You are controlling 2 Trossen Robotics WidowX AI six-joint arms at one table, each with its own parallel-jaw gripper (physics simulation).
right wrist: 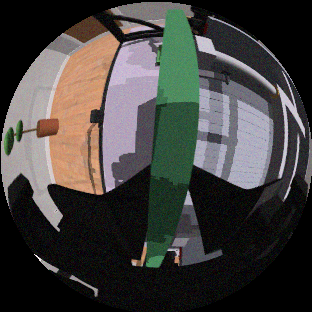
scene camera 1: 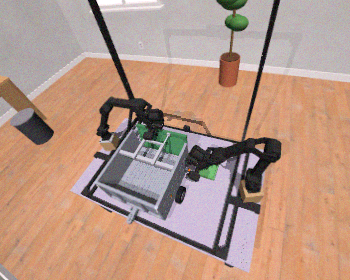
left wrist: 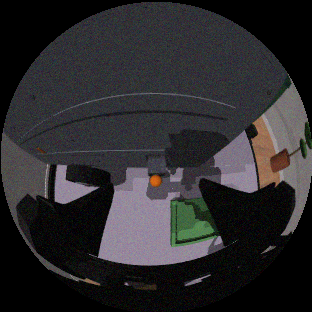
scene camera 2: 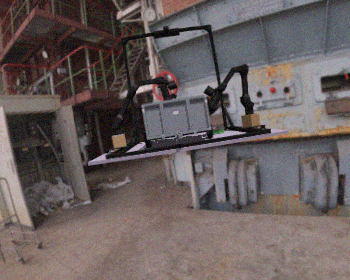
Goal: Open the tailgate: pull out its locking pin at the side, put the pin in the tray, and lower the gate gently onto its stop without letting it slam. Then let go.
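Places are measured from the left arm's base along level axes (x right, y up, z back), in millimetres.
Pixels of known places: left gripper, fingertip midpoint: (scene camera 1: 190, 168) (left wrist: 156, 185); right gripper, fingertip midpoint: (scene camera 1: 158, 133); left arm's base, origin of the base link: (scene camera 1: 252, 187) (scene camera 2: 249, 114); right arm's base, origin of the base link: (right wrist: 168, 253) (scene camera 1: 106, 137) (scene camera 2: 117, 134).
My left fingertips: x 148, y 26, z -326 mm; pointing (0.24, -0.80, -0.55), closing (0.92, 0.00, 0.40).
For each thing: its top centre in the pictures, then the offset to it from my left fingertips.
- green tray, middle of its top: (left wrist: 204, 220) (scene camera 1: 208, 166) dx +66, dy -120, dz +122 mm
- black wheel, middle of its top: (left wrist: 72, 171) (scene camera 1: 179, 191) dx -121, dy -38, dz -78 mm
The green tailgate (scene camera 1: 176, 143) (right wrist: 172, 120) stands upright at the trailer's far end. My right gripper (scene camera 1: 150, 134) (right wrist: 170, 168) is shut on its top edge. The locking pin's orange knob (scene camera 1: 189, 170) (left wrist: 155, 180) shows low beside the trailer's right side, at a small grey block; the rest of the pin is hidden. My left gripper (scene camera 1: 192, 173) (left wrist: 156, 185) is open beside the trailer, with the knob in line between its spread fingers in the left wrist view, not gripped. The green tray (scene camera 1: 215, 176) (left wrist: 173, 227) lies on the mat beyond, partly hidden by a left finger, and looks empty.
The grey trailer (scene camera 1: 111, 184) (scene camera 2: 177, 117) (left wrist: 150, 60) fills the middle, with white bars across its top. A black wheel (scene camera 1: 181, 194) (left wrist: 87, 175) sits on the same side as the knob. Black frame rails (scene camera 1: 165, 232) border the mat, with uprights behind.
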